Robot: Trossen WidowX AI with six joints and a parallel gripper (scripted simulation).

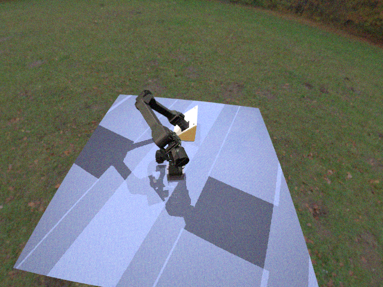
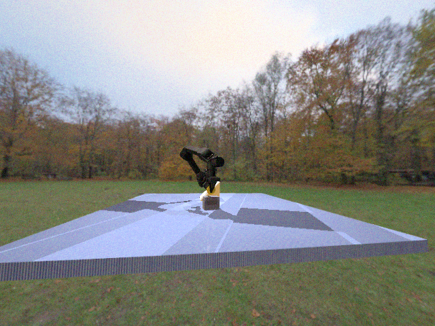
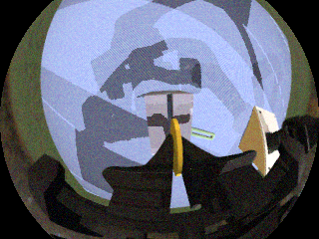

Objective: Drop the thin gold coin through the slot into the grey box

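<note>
Right now my gripper tip is 2 cm below the gold coin.
</note>
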